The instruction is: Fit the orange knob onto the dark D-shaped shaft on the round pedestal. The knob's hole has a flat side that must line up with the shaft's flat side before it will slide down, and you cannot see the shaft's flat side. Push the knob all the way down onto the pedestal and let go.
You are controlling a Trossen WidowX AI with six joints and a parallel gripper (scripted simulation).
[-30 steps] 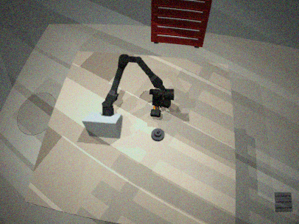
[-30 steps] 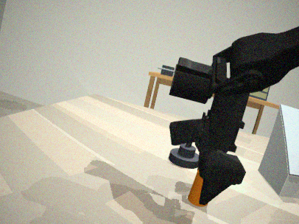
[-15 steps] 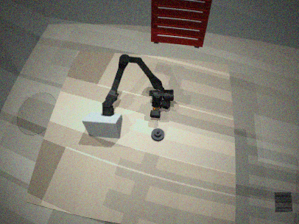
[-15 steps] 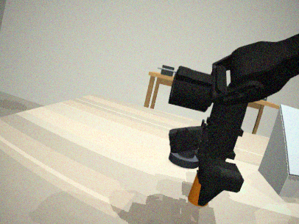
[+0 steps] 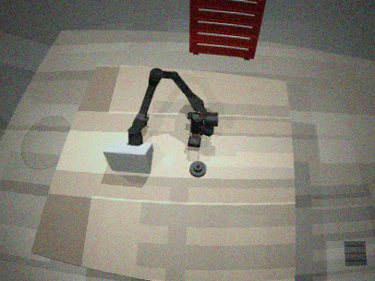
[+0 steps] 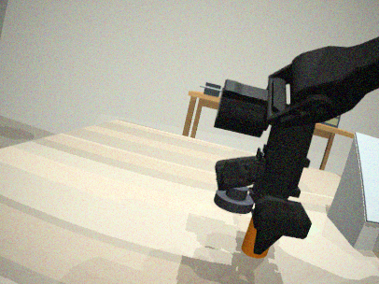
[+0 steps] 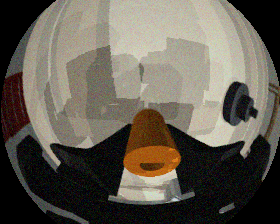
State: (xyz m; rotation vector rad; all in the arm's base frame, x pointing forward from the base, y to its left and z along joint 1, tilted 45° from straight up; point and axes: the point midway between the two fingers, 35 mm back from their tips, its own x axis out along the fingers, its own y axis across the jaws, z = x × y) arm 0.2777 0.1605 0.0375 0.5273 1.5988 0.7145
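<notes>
The dark round pedestal lies 5 cm ahead of my gripper tip, 17 cm to the right of it and 1 cm above it. Round my gripper tip: orange knob: 2 cm above.
</notes>
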